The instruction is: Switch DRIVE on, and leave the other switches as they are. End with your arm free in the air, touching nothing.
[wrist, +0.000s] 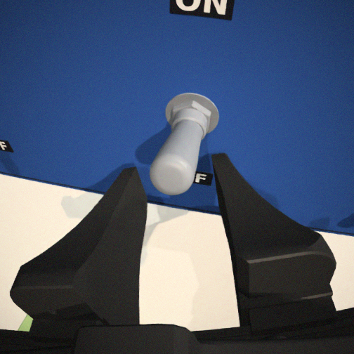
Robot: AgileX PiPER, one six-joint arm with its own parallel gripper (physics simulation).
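A grey toggle lever (181,150) sticks out of the blue panel (90,75) from a round collar in the wrist view and points down toward the OFF label (202,179), which it partly covers. The ON label (202,7) is above it, cut by the top edge. The name of this switch does not show. My gripper (176,177) is open, with one finger on each side of the lever's rounded tip and a gap showing on both sides. Whether a finger touches the panel cannot be told.
Part of another label (5,146) shows at the left edge, on the blue panel. The panel's lower edge runs across below the lever, with a pale surface (170,280) beyond it. Shadows fall on both. A bit of green (25,323) shows at the lower left.
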